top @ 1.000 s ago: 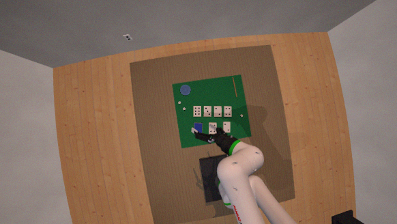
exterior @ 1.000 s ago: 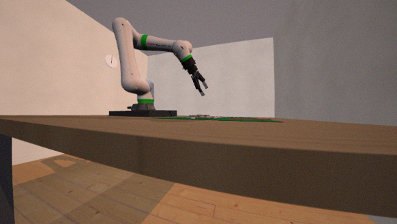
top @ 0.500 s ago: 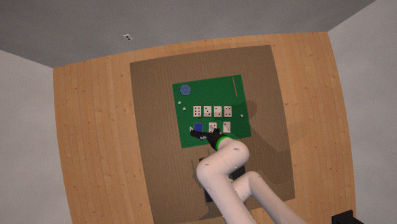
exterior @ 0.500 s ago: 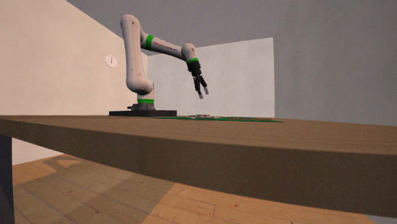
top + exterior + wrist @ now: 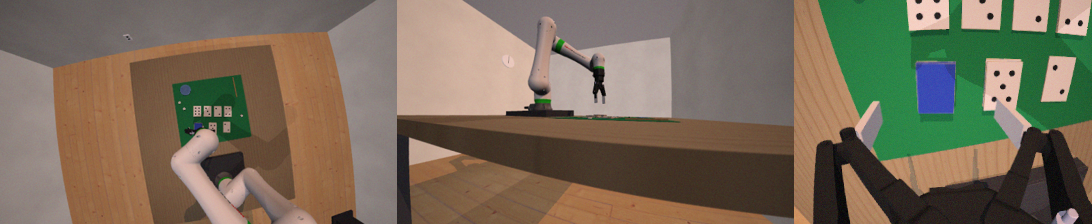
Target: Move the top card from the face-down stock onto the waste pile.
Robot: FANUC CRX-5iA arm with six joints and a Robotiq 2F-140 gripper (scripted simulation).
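The two-pip card lies 23 cm to the right of my hand, 12 cm below it and 2 cm behind it. Round my hand: green mat 13 cm to the right, 13 cm below, 13 cm ahead; then thin wooden stick 35 cm to the right, 30 cm ahead, 12 cm below.
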